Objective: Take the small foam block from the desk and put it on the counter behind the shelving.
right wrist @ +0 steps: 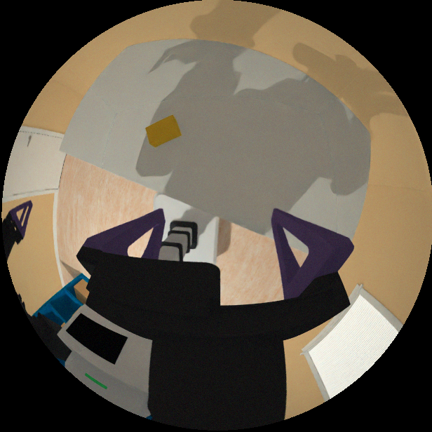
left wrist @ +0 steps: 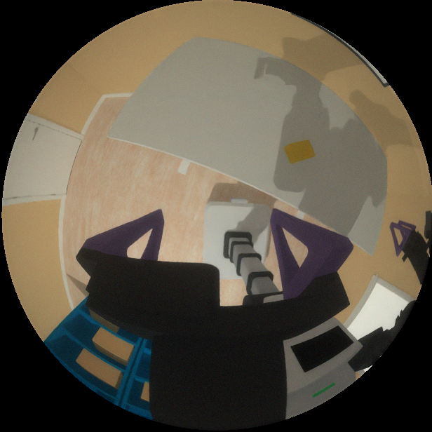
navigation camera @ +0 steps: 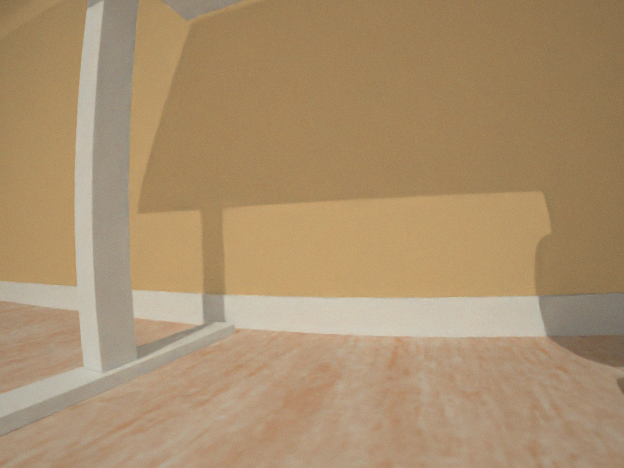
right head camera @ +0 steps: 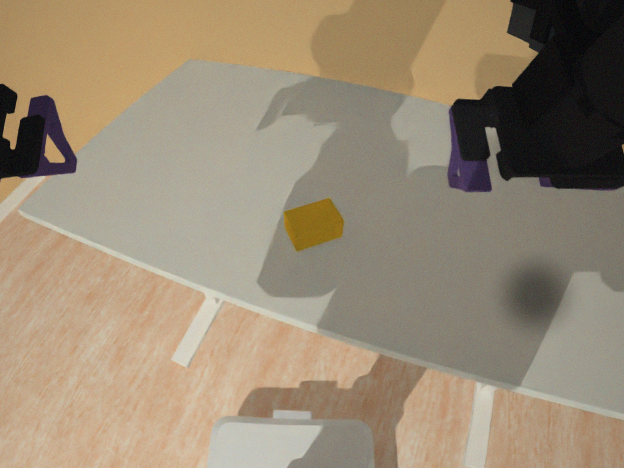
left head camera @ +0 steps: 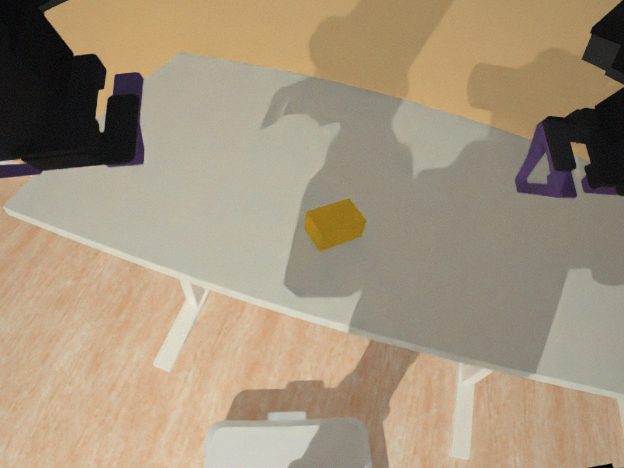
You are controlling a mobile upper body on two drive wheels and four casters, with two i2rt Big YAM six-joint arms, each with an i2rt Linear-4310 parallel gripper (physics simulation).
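Frame: origin at the left arm's base, x back, y left, z down, level; centimetres.
Seen in the pictures: left gripper, fingertip midpoint: (right head camera: 36, 171) (left head camera: 89, 161); right gripper, fingertip midpoint: (right head camera: 497, 179) (left head camera: 551, 186).
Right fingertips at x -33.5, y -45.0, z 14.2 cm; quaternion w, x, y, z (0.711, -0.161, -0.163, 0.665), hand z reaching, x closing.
A point is followed by its place in that frame.
A small yellow foam block (left head camera: 335, 224) {x -50.7, y -27.7, z 41.5 cm} (right head camera: 313, 224) {x -50.7, y -28.2, z 41.5 cm} (left wrist: 300, 151) (right wrist: 163, 131) lies flat on the light grey desk (left head camera: 201, 201) {x -59.8, y -2.9, z 46.0 cm} (right head camera: 176, 201) {x -60.3, y 0.2, z 46.0 cm} (left wrist: 200, 100) (right wrist: 100, 100), inside a shadow. My left gripper (left head camera: 73, 165) {x -33.7, y -0.2, z 13.7 cm} (left wrist: 216, 214) is open and empty, above the desk's left part, left of the block in the left head camera. My right gripper (left head camera: 579, 188) (right head camera: 519, 183) {x -33.5, y -45.0, z 14.2 cm} (right wrist: 217, 214) is open and empty, right of the block. Both are apart from the block. Blue shelving (left wrist: 132, 367) (right wrist: 60, 305) shows at the lower left of both wrist views. The counter is not seen.
White desk legs (left head camera: 176, 332) (navigation camera: 113, 201) {x -88.9, y 12.7, z 110.1 cm} stand below the desk. My grey base (left head camera: 287, 448) {x -22.8, y -22.1, z 115.0 cm} (right head camera: 292, 448) {x -22.4, y -23.1, z 115.0 cm} is in front of the desk's near edge. A tan wall (left head camera: 226, 30) {x -127.4, y -0.8, z 37.3 cm} (navigation camera: 378, 125) {x -115.2, y -37.6, z 91.1 cm} rises behind the desk. A white door (left wrist: 40, 160) and a window (right wrist: 355, 345) also show.
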